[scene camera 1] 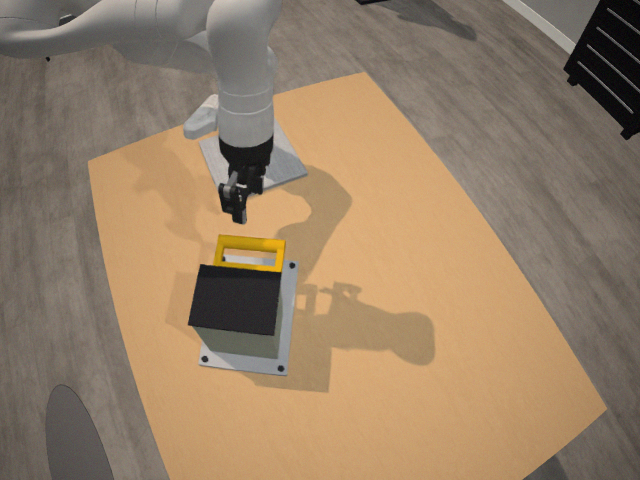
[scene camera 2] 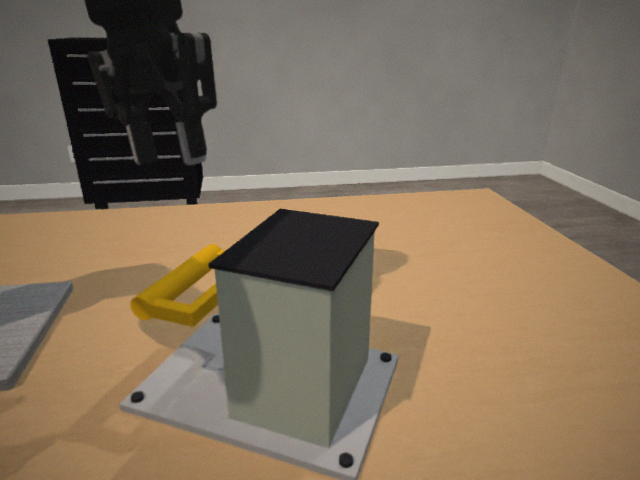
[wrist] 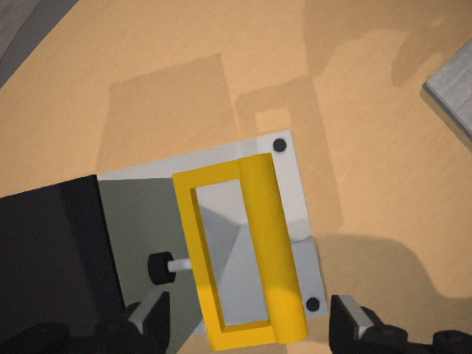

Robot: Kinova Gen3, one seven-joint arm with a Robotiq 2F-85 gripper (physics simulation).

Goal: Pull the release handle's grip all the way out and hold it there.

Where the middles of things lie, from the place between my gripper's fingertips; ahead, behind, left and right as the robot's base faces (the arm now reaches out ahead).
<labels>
I see the light grey plate (scene camera 2: pixel 188 390) 22 cm below my hand, 8 cm ahead of it and 6 cm to the right of it.
</labels>
